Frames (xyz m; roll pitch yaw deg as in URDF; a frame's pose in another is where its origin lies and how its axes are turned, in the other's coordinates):
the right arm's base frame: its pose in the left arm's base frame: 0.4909 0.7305 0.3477 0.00 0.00 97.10
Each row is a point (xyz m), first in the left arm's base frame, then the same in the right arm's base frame.
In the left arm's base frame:
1: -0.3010 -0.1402 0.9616
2: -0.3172 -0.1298 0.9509
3: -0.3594 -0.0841 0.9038
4: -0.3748 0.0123 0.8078
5: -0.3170 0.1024 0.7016
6: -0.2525 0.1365 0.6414
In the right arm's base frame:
1: -0.7661 0.8934 0.6139
2: -0.7538 0.9082 0.6032
3: -0.7033 0.9445 0.5561
4: -0.6057 0.9478 0.4601
5: -0.5234 0.8793 0.3539
6: -0.4976 0.8111 0.2937

